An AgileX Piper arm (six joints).
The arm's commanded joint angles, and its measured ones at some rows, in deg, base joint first. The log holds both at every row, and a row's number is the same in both.
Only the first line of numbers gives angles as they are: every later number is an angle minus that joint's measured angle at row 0.
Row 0, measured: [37.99, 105.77, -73.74, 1.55, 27.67, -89.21]
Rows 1 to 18, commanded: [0.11, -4.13, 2.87, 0.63, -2.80, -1.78]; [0.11, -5.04, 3.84, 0.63, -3.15, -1.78]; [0.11, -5.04, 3.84, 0.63, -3.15, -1.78]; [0.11, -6.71, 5.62, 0.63, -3.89, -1.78]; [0.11, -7.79, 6.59, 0.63, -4.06, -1.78]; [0.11, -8.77, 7.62, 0.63, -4.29, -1.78]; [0.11, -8.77, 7.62, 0.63, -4.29, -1.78]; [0.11, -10.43, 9.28, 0.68, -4.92, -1.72]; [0.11, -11.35, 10.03, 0.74, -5.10, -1.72]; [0.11, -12.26, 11.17, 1.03, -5.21, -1.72]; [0.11, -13.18, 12.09, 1.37, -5.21, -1.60]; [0.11, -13.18, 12.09, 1.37, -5.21, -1.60]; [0.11, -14.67, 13.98, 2.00, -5.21, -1.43]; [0.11, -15.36, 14.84, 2.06, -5.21, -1.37]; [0.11, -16.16, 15.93, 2.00, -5.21, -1.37]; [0.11, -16.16, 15.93, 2.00, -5.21, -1.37]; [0.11, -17.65, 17.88, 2.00, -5.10, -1.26]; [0.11, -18.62, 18.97, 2.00, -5.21, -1.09]
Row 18, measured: [0.00, -15.93, 16.85, 1.49, -3.61, -0.80]
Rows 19 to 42, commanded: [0.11, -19.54, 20.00, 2.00, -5.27, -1.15]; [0.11, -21.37, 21.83, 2.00, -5.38, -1.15]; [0.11, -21.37, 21.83, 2.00, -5.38, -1.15]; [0.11, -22.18, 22.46, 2.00, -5.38, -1.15]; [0.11, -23.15, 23.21, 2.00, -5.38, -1.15]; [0.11, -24.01, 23.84, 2.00, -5.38, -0.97]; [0.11, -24.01, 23.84, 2.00, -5.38, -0.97]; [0.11, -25.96, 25.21, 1.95, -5.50, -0.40]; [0.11, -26.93, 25.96, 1.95, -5.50, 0.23]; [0.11, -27.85, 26.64, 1.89, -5.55, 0.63]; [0.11, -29.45, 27.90, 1.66, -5.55, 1.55]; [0.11, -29.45, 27.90, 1.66, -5.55, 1.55]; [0.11, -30.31, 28.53, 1.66, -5.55, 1.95]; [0.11, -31.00, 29.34, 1.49, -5.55, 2.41]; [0.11, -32.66, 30.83, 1.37, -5.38, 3.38]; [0.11, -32.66, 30.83, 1.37, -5.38, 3.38]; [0.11, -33.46, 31.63, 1.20, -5.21, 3.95]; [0.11, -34.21, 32.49, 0.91, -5.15, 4.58]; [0.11, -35.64, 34.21, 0.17, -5.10, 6.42]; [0.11, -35.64, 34.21, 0.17, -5.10, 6.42]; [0.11, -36.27, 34.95, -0.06, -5.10, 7.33]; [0.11, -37.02, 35.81, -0.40, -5.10, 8.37]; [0.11, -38.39, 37.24, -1.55, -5.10, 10.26]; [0.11, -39.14, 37.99, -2.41, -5.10, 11.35]
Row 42, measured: [0.00, -36.84, 36.61, -0.40, -3.61, 8.37]
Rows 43 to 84, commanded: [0.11, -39.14, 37.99, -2.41, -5.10, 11.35]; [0.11, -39.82, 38.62, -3.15, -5.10, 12.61]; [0.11, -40.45, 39.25, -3.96, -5.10, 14.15]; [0.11, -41.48, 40.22, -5.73, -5.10, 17.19]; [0.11, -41.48, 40.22, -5.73, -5.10, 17.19]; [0.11, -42.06, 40.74, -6.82, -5.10, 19.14]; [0.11, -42.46, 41.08, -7.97, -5.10, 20.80]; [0.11, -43.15, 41.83, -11.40, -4.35, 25.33]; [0.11, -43.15, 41.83, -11.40, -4.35, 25.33]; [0.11, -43.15, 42.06, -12.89, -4.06, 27.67]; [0.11, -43.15, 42.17, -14.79, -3.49, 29.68]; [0.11, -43.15, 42.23, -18.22, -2.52, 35.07]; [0.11, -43.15, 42.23, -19.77, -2.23, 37.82]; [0.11, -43.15, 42.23, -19.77, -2.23, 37.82]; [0.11, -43.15, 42.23, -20.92, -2.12, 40.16]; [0.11, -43.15, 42.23, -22.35, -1.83, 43.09]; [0.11, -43.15, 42.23, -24.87, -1.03, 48.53]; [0.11, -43.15, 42.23, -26.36, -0.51, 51.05]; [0.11, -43.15, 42.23, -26.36, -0.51, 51.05]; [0.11, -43.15, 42.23, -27.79, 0.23, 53.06]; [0.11, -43.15, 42.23, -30.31, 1.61, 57.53]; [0.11, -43.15, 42.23, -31.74, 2.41, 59.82]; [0.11, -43.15, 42.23, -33.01, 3.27, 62.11]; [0.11, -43.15, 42.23, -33.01, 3.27, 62.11]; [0.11, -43.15, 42.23, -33.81, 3.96, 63.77]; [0.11, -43.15, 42.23, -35.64, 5.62, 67.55]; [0.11, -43.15, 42.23, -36.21, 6.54, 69.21]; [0.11, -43.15, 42.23, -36.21, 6.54, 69.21]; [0.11, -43.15, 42.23, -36.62, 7.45, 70.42]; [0.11, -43.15, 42.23, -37.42, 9.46, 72.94]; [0.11, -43.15, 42.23, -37.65, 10.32, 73.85]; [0.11, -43.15, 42.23, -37.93, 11.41, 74.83]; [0.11, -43.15, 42.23, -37.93, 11.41, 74.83]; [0.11, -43.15, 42.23, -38.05, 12.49, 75.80]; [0.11, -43.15, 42.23, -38.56, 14.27, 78.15]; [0.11, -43.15, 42.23, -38.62, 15.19, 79.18]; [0.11, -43.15, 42.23, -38.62, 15.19, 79.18]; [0.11, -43.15, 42.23, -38.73, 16.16, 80.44]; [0.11, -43.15, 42.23, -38.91, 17.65, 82.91]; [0.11, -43.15, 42.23, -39.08, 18.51, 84.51]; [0.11, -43.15, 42.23, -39.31, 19.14, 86.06]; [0.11, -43.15, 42.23, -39.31, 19.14, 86.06]
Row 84, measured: [0.11, -42.57, 42.23, -36.79, 17.02, 81.82]
